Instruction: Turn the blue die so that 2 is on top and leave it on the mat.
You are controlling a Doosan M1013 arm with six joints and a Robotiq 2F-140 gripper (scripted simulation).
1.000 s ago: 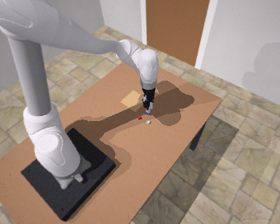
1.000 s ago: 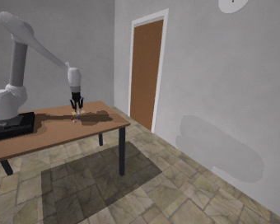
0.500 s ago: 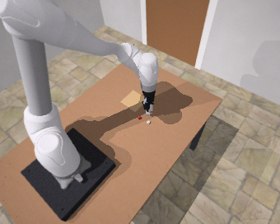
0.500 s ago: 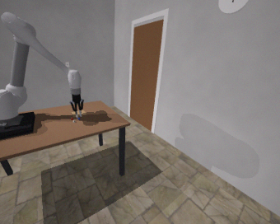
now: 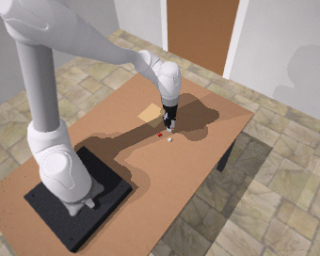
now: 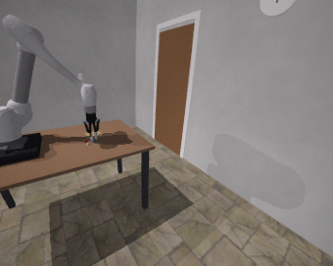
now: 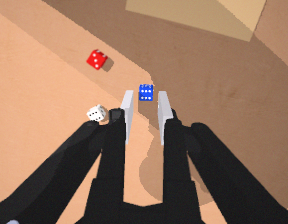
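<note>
Now: the blue die 1 cm to the left of my hand and 5 cm below it. Also, from my hand: white die (5 cm behind, 4 cm to the right, 5 cm below); then red die (6 cm behind, 3 cm to the left, 5 cm below); then tan mat (2 cm ahead, 16 cm to the left, 5 cm below).
</note>
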